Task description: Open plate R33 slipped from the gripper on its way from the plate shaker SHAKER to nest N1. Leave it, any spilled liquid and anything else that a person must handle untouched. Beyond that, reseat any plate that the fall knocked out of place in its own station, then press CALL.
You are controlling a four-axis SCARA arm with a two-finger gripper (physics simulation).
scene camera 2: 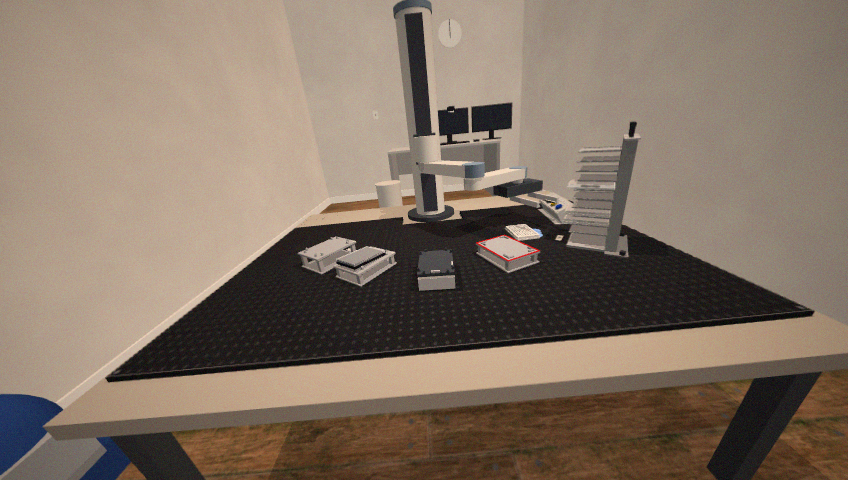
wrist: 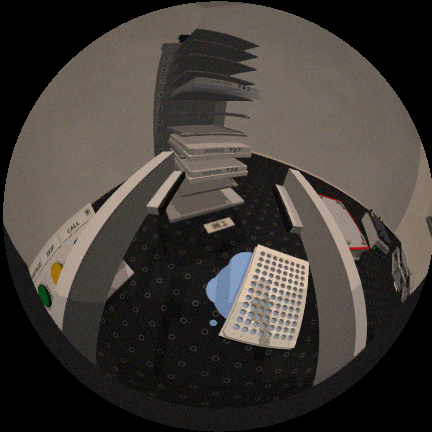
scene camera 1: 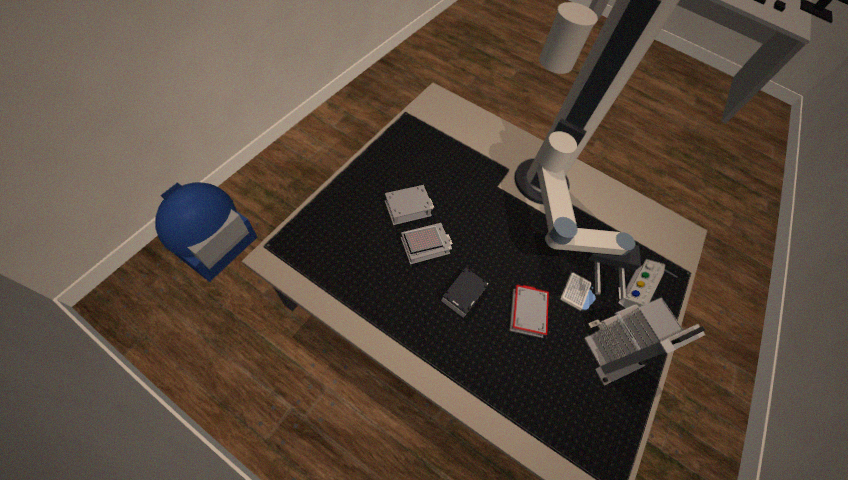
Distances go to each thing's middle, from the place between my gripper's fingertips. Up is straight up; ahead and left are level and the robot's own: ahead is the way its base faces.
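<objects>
Dark station (scene camera 2: pixel 435 271): 430 mm to the right of my hand, 250 mm ahead of it, 90 mm below it.
</objects>
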